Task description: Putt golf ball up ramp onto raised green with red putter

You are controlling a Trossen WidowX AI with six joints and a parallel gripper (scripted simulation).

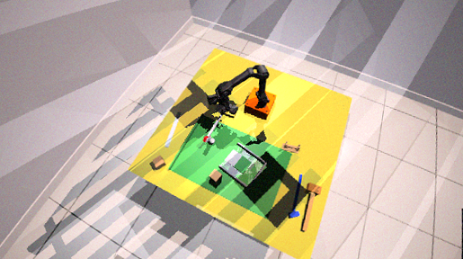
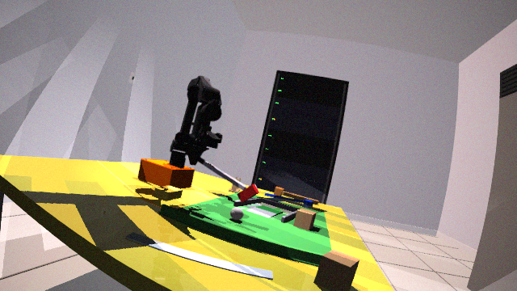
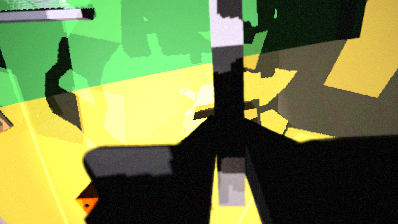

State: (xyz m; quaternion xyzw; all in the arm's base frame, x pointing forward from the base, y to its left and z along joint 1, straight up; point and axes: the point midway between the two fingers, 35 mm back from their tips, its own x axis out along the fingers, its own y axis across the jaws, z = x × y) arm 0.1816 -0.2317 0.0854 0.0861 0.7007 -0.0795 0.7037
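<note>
Right now my gripper tip is 12 cm short of the red putter and 2 cm to the left of it. From my gripper tip the other things lie so: blue putter: 38 cm ahead, 63 cm to the left, 12 cm below; white golf ball: 20 cm ahead, 3 cm to the right, 11 cm below; flat strip: 19 cm ahead, 35 cm to the right, 14 cm below.
</note>
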